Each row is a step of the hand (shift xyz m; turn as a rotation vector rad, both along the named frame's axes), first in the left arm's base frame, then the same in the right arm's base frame.
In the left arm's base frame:
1: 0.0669 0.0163 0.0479 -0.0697 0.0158 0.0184
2: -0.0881 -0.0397 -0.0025 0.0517 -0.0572 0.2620
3: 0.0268 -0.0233 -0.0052 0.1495 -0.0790 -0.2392
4: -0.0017 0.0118 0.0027 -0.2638 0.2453 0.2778
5: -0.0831 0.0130 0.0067 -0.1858 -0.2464 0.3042
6: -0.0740 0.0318 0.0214 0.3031 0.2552 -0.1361
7: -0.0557 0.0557 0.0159 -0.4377 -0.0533 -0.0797
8: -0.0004 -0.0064 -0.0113 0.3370 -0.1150 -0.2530
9: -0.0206 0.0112 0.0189 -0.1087 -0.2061 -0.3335
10: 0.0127 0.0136 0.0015 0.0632 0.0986 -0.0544
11: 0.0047 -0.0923 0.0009 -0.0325 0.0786 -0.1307
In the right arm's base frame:
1: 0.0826 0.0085 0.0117 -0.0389 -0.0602 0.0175
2: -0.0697 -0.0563 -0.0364 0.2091 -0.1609 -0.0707
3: 0.0152 0.0219 -0.0240 -0.0514 0.2788 -0.0735
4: 0.0012 -0.0033 0.0117 0.0011 -0.3852 0.2419
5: -0.0569 -0.0603 0.0157 0.0490 -0.3484 -0.2529
6: -0.0393 -0.0655 0.0334 0.1505 0.3006 0.2500
7: -0.0279 -0.0494 0.0569 -0.3826 -0.2307 -0.0340
8: -0.0082 0.0082 -0.0059 0.0774 0.4141 -0.1156
9: -0.0022 -0.0279 0.0111 -0.3139 0.1790 -0.1869
10: 0.0112 0.0072 0.0131 0.0167 0.0817 0.0986
11: -0.0011 0.0033 -0.0924 -0.1065 0.0753 0.0855

